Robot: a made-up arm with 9 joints. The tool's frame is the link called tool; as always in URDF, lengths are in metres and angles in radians. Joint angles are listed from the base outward. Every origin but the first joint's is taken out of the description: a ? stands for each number. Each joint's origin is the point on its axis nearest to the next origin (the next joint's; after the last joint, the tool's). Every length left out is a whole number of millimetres.
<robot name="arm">
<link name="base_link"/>
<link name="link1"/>
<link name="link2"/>
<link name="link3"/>
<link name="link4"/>
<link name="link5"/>
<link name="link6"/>
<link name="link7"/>
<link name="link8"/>
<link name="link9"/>
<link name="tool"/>
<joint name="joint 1" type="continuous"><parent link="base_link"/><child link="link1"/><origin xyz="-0.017 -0.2 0.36" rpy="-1.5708 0 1.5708"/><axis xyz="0 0 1"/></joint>
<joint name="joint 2" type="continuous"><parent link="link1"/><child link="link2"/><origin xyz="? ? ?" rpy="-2.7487 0.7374 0.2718"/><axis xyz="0 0 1"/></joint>
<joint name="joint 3" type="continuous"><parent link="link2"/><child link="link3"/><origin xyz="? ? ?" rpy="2.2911 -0.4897 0.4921"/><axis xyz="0 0 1"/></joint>
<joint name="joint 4" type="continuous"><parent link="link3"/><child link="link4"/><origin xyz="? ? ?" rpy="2.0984 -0.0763 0.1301"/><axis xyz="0 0 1"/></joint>
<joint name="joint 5" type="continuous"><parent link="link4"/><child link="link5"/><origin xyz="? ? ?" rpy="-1.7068 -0.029 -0.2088"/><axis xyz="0 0 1"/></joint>
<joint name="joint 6" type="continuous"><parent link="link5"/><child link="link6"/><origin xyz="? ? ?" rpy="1.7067 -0.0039 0.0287"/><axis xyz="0 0 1"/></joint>
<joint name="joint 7" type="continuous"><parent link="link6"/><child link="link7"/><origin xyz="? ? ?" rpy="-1.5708 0 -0.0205"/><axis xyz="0 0 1"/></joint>
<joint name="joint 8" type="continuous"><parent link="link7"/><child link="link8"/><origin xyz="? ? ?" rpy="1.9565 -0.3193 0.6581"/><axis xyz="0 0 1"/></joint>
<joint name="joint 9" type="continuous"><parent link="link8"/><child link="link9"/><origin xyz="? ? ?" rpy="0.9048 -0.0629 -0.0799"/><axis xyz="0 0 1"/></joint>
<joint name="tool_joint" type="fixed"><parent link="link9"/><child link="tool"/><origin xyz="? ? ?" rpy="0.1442 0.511 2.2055"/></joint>
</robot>
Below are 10 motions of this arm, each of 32 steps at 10 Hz.
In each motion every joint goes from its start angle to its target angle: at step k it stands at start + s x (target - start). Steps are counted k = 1, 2, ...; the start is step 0. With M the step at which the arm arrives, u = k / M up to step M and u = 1 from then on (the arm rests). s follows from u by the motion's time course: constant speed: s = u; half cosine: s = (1 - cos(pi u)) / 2; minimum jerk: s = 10 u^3 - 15 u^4 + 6 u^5.
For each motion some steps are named. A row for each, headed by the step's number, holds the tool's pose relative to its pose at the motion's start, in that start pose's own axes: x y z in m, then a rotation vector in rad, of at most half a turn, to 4 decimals.
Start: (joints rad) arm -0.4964 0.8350 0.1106 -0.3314 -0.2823 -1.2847 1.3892 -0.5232 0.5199
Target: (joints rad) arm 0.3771 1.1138 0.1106 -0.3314 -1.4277 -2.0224 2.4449 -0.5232 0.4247
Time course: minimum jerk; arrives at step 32
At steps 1, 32:
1: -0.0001 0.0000 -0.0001 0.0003 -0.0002 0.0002
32: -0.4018 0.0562 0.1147 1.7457 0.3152 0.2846

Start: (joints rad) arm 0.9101 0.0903 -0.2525 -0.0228 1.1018 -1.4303 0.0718 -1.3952 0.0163
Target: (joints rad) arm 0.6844 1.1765 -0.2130 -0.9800 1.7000 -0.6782 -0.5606 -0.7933 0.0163
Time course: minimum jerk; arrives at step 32
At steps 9, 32:
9: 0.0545 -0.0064 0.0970 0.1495 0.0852 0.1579
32: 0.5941 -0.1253 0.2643 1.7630 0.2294 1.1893

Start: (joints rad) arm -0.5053 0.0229 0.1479 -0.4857 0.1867 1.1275 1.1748 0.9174 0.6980
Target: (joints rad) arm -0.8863 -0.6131 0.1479 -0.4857 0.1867 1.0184 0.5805 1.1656 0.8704
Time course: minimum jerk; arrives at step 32
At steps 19, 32:
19: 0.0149 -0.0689 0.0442 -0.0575 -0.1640 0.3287
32: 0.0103 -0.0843 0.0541 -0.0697 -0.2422 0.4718

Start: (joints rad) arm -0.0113 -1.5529 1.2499 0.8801 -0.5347 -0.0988 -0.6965 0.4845 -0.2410
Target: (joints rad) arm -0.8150 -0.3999 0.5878 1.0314 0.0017 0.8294 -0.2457 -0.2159 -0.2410
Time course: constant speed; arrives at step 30
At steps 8, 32:
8: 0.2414 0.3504 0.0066 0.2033 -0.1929 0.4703
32: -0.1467 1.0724 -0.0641 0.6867 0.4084 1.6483

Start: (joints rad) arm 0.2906 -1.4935 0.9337 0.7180 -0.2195 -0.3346 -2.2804 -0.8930 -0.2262
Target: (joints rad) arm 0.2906 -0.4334 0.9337 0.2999 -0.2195 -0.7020 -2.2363 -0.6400 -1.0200
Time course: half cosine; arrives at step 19
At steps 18, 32:
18: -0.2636 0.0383 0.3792 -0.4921 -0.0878 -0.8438
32: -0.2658 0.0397 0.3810 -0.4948 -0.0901 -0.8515

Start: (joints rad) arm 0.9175 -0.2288 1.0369 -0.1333 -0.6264 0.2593 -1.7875 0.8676 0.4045
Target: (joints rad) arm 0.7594 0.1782 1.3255 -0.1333 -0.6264 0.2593 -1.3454 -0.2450 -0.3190
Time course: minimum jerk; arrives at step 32
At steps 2, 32:
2: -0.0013 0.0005 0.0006 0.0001 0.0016 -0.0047
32: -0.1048 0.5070 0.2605 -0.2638 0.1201 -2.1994

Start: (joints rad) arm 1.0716 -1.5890 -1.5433 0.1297 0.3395 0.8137 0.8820 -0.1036 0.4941
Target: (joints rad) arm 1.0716 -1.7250 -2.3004 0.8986 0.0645 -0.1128 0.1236 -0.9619 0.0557
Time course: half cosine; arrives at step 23
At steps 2, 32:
2: -0.0068 0.0014 -0.0076 -0.0041 0.0316 -0.0101
32: -0.4330 0.2430 -0.0643 -0.9467 1.1728 -0.1621

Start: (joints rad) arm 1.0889 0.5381 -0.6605 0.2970 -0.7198 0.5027 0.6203 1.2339 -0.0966
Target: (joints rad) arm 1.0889 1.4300 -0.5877 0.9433 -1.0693 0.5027 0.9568 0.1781 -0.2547
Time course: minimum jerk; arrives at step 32
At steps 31, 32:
31: -0.3802 0.4180 0.0747 -0.0091 1.1684 -1.1396
32: -0.3802 0.4182 0.0748 -0.0092 1.1688 -1.1399

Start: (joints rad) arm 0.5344 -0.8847 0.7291 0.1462 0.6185 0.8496 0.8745 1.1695 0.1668
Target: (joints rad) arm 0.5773 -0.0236 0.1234 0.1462 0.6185 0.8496 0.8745 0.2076 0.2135
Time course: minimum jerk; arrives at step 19
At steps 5, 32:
5: -0.0454 0.0589 -0.0412 0.1129 0.1313 -0.0954
32: -0.2541 0.4058 0.0771 0.5787 1.4927 -0.3028

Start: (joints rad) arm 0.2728 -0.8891 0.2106 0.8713 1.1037 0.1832 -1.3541 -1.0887 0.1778
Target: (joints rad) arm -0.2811 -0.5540 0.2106 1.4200 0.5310 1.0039 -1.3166 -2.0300 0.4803
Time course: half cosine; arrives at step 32
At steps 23, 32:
23: -0.0268 0.3682 0.0975 -0.3003 -0.3916 1.0333
32: -0.0731 0.4382 0.0888 -0.3788 -0.4181 1.2900

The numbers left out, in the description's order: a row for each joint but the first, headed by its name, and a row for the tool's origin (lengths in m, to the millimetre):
joint 2: -0.136 0.059 0
joint 3: 0.096 0.118 0
joint 4: -0.226 0.067 0
joint 5: 0.106 0.381 0
joint 6: -0.009 -0.259 0
joint 7: -0.11 -0.017 0
joint 8: -0.02 0.03 0
joint 9: 0.019 0.028 0
tool: 0.226 0.033 0

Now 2 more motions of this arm.
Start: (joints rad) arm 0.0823 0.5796 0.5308 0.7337 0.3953 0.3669 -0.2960 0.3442 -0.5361
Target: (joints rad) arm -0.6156 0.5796 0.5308 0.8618 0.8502 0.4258 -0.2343 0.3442 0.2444
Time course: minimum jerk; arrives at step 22
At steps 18, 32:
18: 0.2391 0.2648 0.1267 -0.1988 -0.3669 1.0652
32: 0.2433 0.2818 0.1331 -0.2082 -0.3880 1.1110

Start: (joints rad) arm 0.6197 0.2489 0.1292 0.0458 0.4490 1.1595 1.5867 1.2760 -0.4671
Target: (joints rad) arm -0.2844 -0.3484 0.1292 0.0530 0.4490 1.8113 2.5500 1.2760 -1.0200
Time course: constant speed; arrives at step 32
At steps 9, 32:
9: -0.0400 0.1199 -0.0693 0.2574 -0.1992 -0.4054
32: 0.0088 0.4436 -0.0782 0.5571 -0.4280 -1.6678

